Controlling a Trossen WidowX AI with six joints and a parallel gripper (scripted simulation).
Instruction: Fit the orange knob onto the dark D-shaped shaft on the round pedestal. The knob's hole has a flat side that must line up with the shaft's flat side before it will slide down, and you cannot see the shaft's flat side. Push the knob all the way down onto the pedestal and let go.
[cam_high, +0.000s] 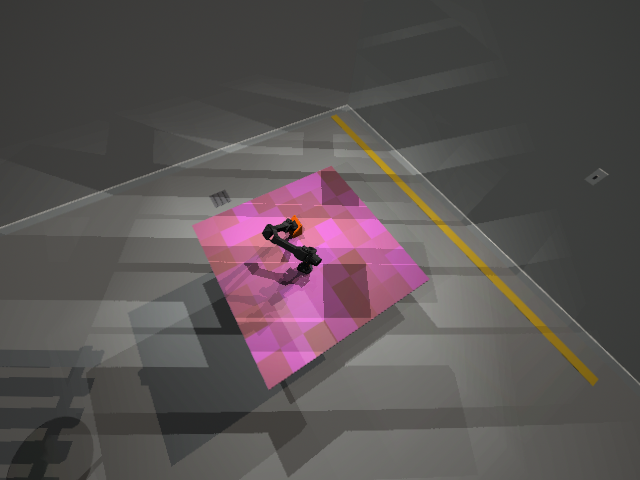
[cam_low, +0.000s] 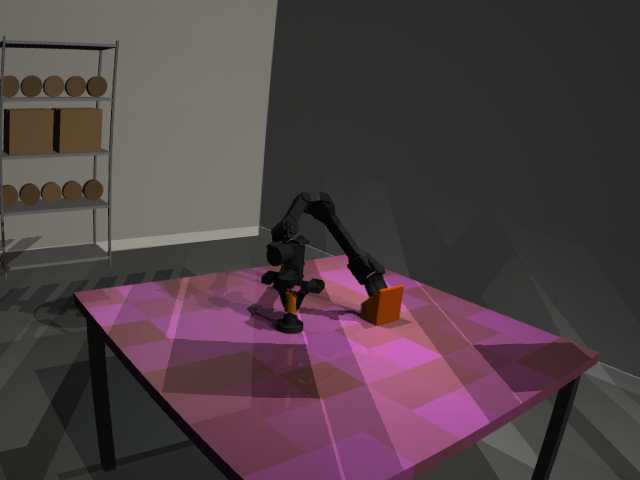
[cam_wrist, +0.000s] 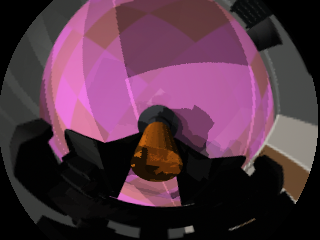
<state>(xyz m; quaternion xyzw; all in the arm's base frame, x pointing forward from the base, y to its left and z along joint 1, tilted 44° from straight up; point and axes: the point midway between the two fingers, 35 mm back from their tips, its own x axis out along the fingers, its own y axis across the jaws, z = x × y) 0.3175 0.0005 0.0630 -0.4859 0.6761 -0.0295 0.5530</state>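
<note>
My gripper tip is now 2 cm below the orange knob. Round my gripper tip: dark round pedestal (4 cm below).
</note>
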